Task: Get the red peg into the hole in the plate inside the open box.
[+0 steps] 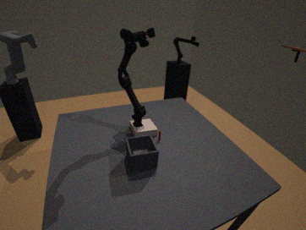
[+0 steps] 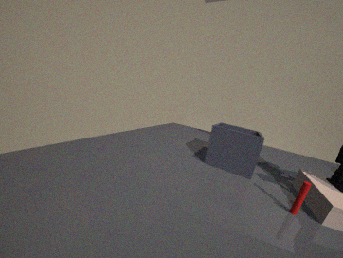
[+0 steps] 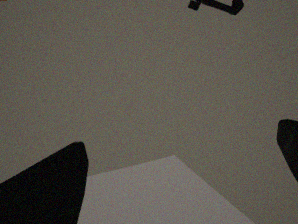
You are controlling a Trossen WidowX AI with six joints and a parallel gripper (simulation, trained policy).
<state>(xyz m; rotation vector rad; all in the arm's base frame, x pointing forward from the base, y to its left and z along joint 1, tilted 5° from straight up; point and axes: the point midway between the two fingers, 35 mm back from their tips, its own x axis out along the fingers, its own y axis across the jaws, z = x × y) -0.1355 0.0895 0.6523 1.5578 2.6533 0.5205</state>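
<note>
My gripper tip is 360 mm short of the red peg, 60 mm to the left of it and 650 mm above it. Also, from my gripper tip: light plate (500 mm ahead, 270 mm to the right, 650 mm below).
</note>
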